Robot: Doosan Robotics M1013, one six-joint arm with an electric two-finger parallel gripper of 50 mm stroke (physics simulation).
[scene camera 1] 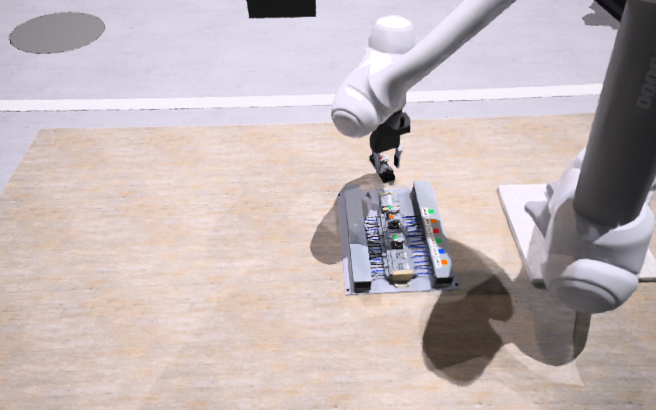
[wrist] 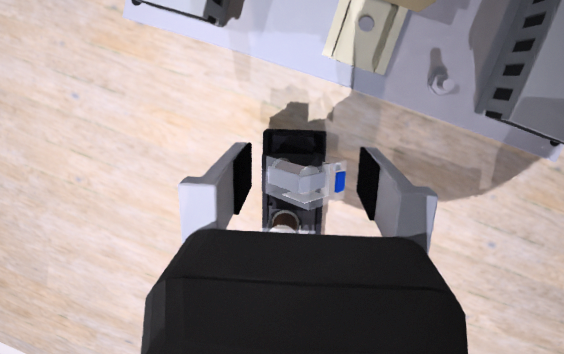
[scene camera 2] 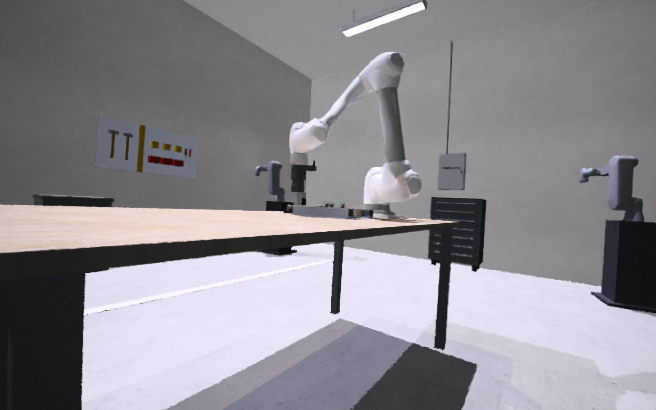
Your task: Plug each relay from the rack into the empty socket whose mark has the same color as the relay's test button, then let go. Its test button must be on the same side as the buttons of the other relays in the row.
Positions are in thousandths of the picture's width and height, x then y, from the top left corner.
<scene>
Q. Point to a relay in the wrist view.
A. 488, 623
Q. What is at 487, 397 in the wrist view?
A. A black rack.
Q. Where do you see a grey panel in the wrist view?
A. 825, 134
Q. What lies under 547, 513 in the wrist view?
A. A relay.
</scene>
